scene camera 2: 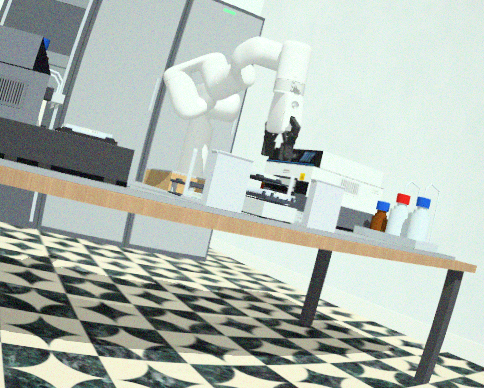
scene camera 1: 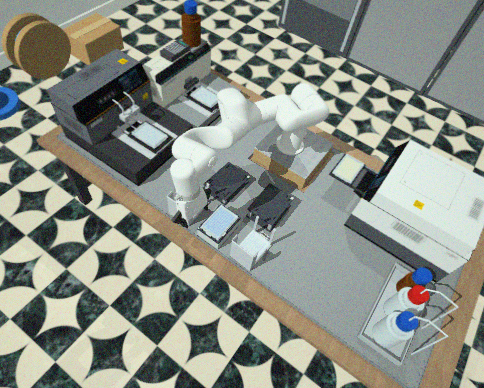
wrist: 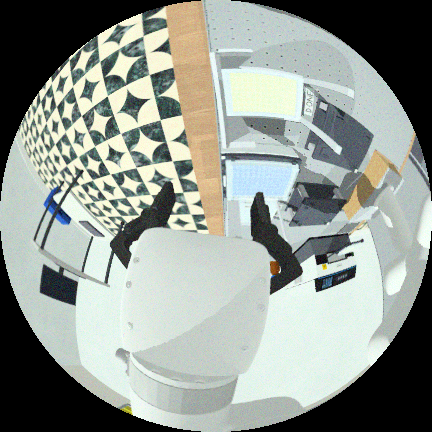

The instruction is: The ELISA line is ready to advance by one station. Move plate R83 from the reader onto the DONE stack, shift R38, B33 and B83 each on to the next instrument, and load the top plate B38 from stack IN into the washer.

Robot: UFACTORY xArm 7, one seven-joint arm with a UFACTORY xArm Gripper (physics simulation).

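Places are measured from the arm's base along level axes (x ahead, y left, z up), in metres.
Pixels of known places: gripper, fingertip midpoint: (scene camera 2: 275, 158) (scene camera 1: 194, 216) (wrist: 212, 194); arm's base, link origin: (scene camera 1: 289, 144) (wrist: 383, 196).
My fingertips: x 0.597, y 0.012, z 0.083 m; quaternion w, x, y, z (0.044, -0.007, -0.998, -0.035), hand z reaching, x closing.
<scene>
Ahead of a thing's pixels: the offset from my fingertips to its top centre. "*": to the spot under its first point.
My gripper (scene camera 1: 181, 219) (scene camera 2: 278, 153) (wrist: 212, 194) is open and empty, pointing down above the table's front edge. A light blue plate @[0.084 m back, 0.046 m left, 0.076 m down] (scene camera 1: 219, 223) (wrist: 261, 179) lies on a low holder beside it. The DONE rack @[* 0.037 m back, 0.197 m left, 0.079 m down] (scene camera 1: 240, 255) (scene camera 2: 324, 206) holds a pale yellow plate @[0.071 m back, 0.107 m right, 0.123 m down] (wrist: 264, 94). Another white rack @[* 0.002 m back, 0.099 m right, 0.077 m down] (scene camera 2: 229, 180) stands left of the holder in scene camera 2; the arm mostly hides it in scene camera 1. A pale plate @[0.106 m back, 0.196 m left, 0.110 m down] (wrist: 245, 212) shows partly behind a finger. Plates lie at the dark instrument (scene camera 1: 150, 136), the beige instrument (scene camera 1: 204, 96) and the large white instrument (scene camera 1: 349, 169). Plate codes are unreadable.
Two dark low stands (scene camera 1: 227, 182) (scene camera 1: 271, 206) lie behind the holder and DONE rack. The arm's wooden base (scene camera 1: 286, 170) is behind them. A bottle tray @[* 0.202 m back, 0.671 m left, 0.141 m down] (scene camera 1: 369, 320) stands at the front right. A brown bottle @[* 0.587 m back, 0.637 m right, 0.174 m up] (scene camera 1: 191, 29) stands on the beige instrument.
</scene>
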